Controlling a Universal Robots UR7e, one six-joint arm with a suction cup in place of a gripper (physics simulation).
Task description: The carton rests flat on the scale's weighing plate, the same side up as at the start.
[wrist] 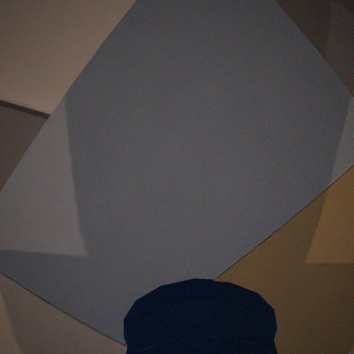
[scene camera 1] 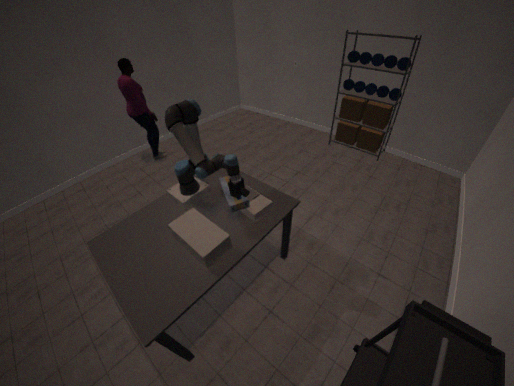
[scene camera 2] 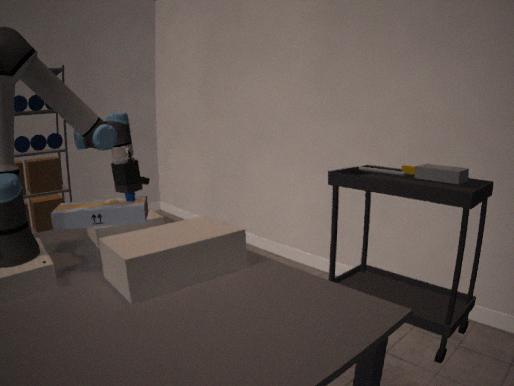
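Pixels of known places: hand, its tool point: [scene camera 1: 239, 199] [scene camera 2: 131, 203]; arm's base, origin of its link: [scene camera 1: 189, 189] [scene camera 2: 15, 256].
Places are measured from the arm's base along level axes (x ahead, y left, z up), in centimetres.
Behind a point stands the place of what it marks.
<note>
The carton [scene camera 1: 239, 204] @[y 1.0, x 48.1, z 6.8 cm] [scene camera 2: 75, 218] @[y 10.7, x 24.9, z 4.3 cm] [wrist: 200, 150] is a long, flat, blue-grey box with orange-brown on its top and two up-arrows on its side. It looks about level, low over the scale [scene camera 1: 260, 204] @[y 14.3, x 55.5, z -0.5 cm] [scene camera 2: 156, 218] @[y 4.5, x 54.5, z -0.7 cm], a low pale block whose weighing plate is hidden. One end of the carton reaches past the scale toward the arm's base. Whether its underside touches the plate cannot be told. My gripper [scene camera 2: 130, 197] [wrist: 200, 317], a blue suction cup, is on the carton's top near one end and holds it.
A large pale box [scene camera 1: 199, 231] @[y -28.1, x 39.6, z 4.2 cm] [scene camera 2: 175, 250] @[y -37.3, x 32.0, z 3.4 cm] stands on the table [scene camera 1: 135, 270] @[y -66.5, x 18.7, z -7.3 cm] [scene camera 2: 240, 320] @[y -59.4, x 31.2, z -7.3 cm] close to the scale. A dark cart [scene camera 2: 400, 183] stands beyond the table. A shelf rack [scene camera 1: 382, 67] and a person [scene camera 1: 134, 97] are farther off.
</note>
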